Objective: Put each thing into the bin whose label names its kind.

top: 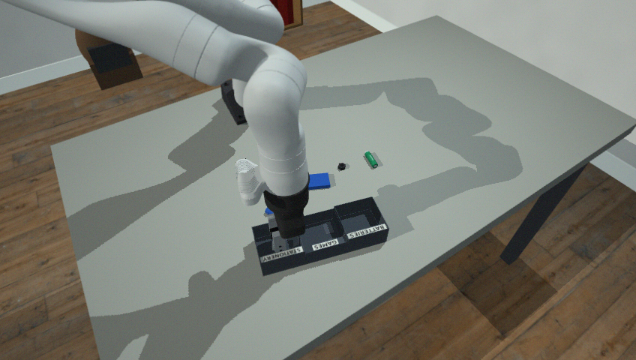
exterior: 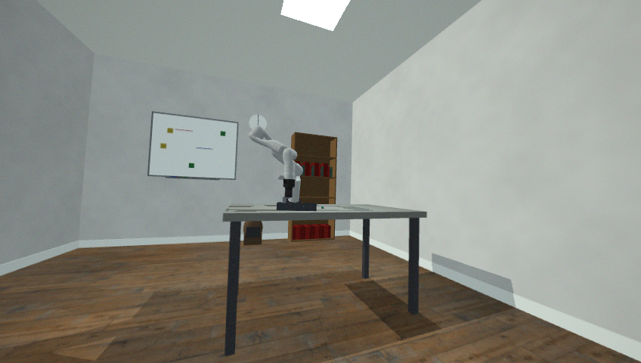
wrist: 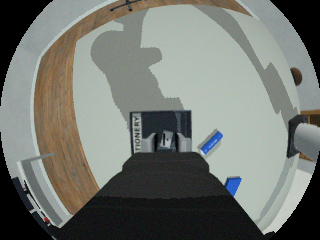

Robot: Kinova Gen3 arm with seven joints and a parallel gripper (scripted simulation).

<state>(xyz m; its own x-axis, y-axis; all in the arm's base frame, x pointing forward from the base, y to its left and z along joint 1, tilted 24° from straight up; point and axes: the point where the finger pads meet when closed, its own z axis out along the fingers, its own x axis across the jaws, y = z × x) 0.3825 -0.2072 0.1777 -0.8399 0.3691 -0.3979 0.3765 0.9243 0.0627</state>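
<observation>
Now: the small white thing 2 cm below my hand. From my hand the other things lie so: blue battery (7 cm behind, 4 cm to the left, 3 cm below); blue block (8 cm behind, 17 cm to the left, 3 cm below); black piece (8 cm behind, 25 cm to the left, 3 cm below).
</observation>
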